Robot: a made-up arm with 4 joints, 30 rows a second.
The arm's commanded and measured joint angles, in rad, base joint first. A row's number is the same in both.
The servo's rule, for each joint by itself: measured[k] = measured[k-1] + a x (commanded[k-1-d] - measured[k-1]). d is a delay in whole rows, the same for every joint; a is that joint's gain. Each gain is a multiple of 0.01, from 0.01 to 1. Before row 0 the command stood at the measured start. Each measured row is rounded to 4 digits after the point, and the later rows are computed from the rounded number. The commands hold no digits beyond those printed.
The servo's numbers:
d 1
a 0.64 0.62 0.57 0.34
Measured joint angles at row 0:
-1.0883, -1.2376, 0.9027, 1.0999
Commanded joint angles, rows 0 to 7:
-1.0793, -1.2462, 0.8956, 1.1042
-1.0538, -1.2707, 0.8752, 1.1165
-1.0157, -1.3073, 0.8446, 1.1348
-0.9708, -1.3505, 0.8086, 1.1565
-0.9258, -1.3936, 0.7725, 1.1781
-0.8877, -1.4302, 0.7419, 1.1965
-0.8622, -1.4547, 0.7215, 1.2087
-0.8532, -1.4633, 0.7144, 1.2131
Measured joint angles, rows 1 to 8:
-1.0883, -1.2376, 0.9027, 1.0999
-1.0825, -1.2429, 0.8987, 1.1014
-1.0641, -1.2601, 0.8853, 1.1065
-1.0331, -1.2894, 0.8621, 1.1161
-0.9932, -1.3273, 0.8316, 1.1298
-0.9501, -1.3684, 0.7979, 1.1462
-0.9102, -1.4067, 0.7660, 1.1633
-0.8795, -1.4365, 0.7406, 1.1787

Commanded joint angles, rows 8 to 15:
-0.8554, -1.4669, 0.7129, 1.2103
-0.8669, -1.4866, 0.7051, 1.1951
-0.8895, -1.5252, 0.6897, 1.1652
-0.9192, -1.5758, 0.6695, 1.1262
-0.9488, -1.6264, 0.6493, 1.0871
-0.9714, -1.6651, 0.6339, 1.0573
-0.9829, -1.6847, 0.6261, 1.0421
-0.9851, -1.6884, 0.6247, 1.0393
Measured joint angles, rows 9 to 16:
-0.8627, -1.4531, 0.7257, 1.1904
-0.8580, -1.4617, 0.7184, 1.1972
-0.8637, -1.4771, 0.7108, 1.1965
-0.8802, -1.5069, 0.6988, 1.1859
-0.9052, -1.5496, 0.6821, 1.1656
-0.9331, -1.5972, 0.6634, 1.1389
-0.9576, -1.6393, 0.6466, 1.1112
-0.9738, -1.6674, 0.6349, 1.0877

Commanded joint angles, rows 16 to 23:
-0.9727, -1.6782, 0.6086, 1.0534
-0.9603, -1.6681, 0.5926, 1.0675
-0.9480, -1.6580, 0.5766, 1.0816
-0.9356, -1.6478, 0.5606, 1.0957
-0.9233, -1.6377, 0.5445, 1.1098
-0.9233, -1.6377, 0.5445, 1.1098
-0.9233, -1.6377, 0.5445, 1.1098
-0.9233, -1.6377, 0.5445, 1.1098
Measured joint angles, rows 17 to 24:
-0.9810, -1.6804, 0.6291, 1.0712
-0.9757, -1.6790, 0.6174, 1.0651
-0.9658, -1.6722, 0.6033, 1.0659
-0.9544, -1.6634, 0.5881, 1.0712
-0.9424, -1.6537, 0.5724, 1.0795
-0.9302, -1.6438, 0.5565, 1.0898
-0.9258, -1.6400, 0.5497, 1.0966
-0.9242, -1.6386, 0.5467, 1.1011

